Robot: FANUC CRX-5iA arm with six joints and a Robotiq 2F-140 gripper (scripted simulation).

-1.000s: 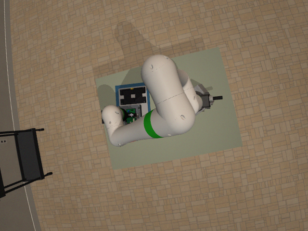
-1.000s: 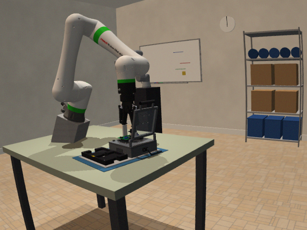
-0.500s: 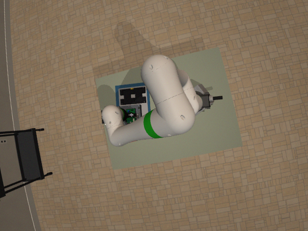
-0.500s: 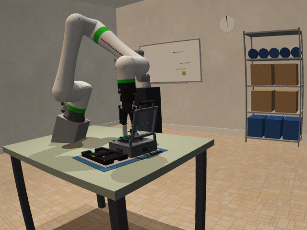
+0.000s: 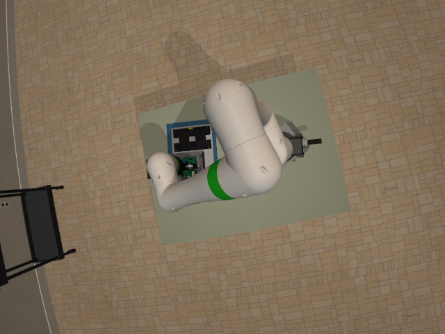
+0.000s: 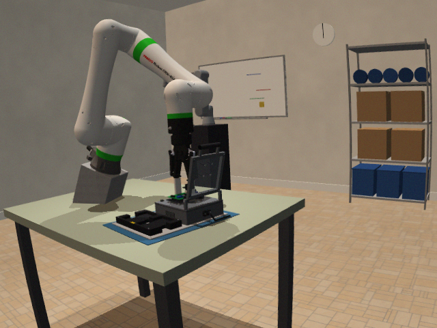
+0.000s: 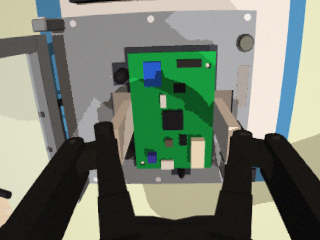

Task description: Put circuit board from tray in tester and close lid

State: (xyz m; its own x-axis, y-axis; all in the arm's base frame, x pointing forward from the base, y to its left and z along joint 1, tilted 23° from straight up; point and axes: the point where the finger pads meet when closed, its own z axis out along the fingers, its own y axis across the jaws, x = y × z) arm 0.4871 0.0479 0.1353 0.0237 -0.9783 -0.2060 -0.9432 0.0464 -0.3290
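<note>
Right now the green circuit board is 20 mm below my hand. Round my hand: lid 120 mm ahead, 80 mm above.
</note>
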